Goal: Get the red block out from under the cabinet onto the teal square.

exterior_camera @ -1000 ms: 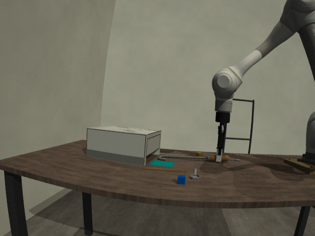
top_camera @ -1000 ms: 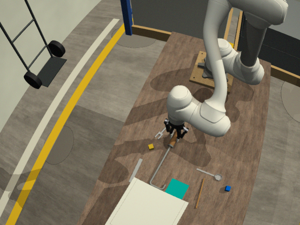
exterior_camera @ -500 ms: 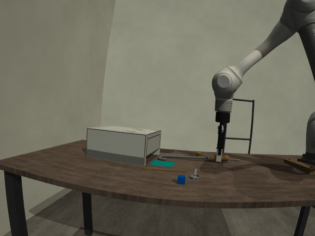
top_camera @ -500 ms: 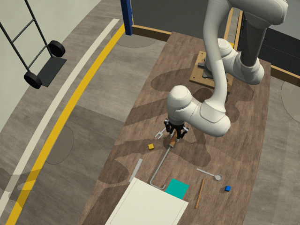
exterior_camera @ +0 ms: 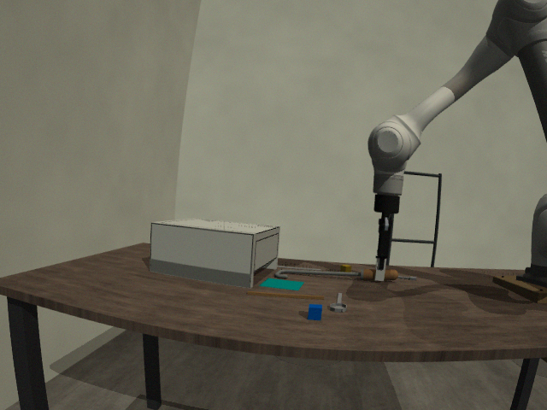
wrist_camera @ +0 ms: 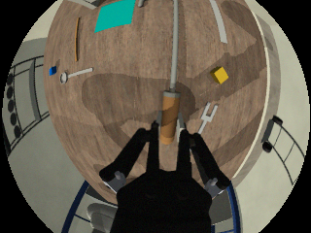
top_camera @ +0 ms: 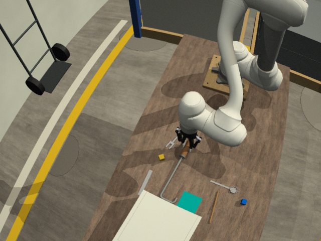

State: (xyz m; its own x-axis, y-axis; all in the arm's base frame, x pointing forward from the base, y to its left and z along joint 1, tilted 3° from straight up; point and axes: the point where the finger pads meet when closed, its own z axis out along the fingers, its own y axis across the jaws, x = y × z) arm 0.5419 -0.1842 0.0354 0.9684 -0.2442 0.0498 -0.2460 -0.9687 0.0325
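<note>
Right now my hand is 290 mm short of the teal square, 80 mm to the right of it and 40 mm above it. From my hand the other things lie so: grey bar (230 mm ahead, 160 mm to the right, 40 mm below); fork-ended tool (60 mm behind, 60 mm to the right, 40 mm below); yellow block (80 mm ahead, 120 mm to the right, 30 mm below).
</note>
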